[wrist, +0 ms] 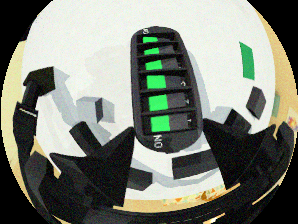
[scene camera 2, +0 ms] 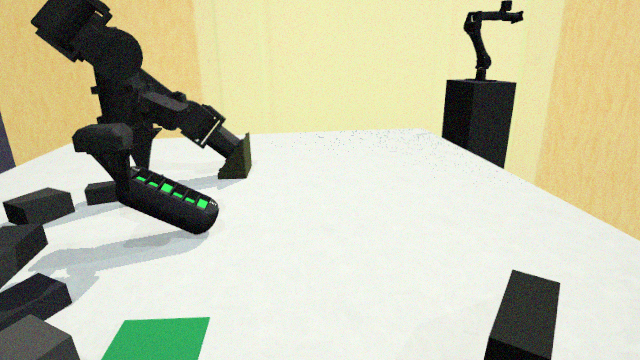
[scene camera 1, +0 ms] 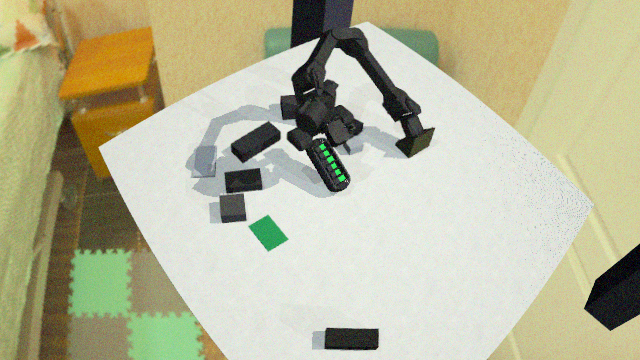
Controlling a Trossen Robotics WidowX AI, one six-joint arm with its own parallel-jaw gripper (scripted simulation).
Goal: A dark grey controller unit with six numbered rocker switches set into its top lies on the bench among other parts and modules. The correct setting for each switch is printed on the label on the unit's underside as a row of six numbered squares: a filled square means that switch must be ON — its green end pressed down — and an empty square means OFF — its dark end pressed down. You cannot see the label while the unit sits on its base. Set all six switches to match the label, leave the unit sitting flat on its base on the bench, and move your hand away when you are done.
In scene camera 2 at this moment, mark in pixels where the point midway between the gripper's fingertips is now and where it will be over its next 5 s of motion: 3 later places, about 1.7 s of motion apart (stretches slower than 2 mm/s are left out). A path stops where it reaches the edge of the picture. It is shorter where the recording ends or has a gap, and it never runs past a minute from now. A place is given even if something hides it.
My gripper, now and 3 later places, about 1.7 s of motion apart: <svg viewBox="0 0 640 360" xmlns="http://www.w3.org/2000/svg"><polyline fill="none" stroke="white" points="136,182 153,167 176,156 203,151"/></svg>
